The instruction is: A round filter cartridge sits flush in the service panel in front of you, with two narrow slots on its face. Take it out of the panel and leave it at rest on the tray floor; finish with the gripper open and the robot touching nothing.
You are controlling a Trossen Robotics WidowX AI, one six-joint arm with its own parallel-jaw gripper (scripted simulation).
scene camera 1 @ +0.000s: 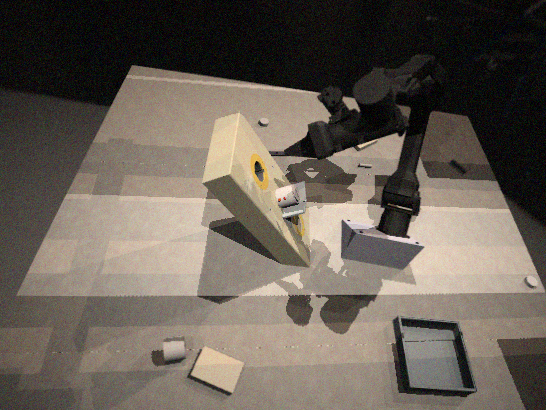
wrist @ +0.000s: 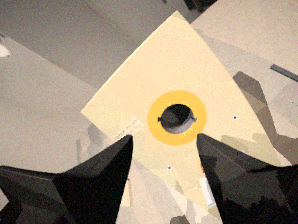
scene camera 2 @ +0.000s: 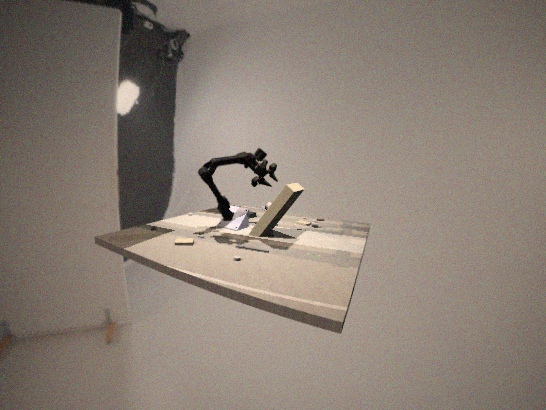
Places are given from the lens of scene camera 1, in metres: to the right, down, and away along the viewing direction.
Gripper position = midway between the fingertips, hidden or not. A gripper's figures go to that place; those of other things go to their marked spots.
my gripper (scene camera 1: 288,152): 0.03, -0.10, 0.70
cream flat block (scene camera 1: 216,369): -0.11, 0.33, 0.71
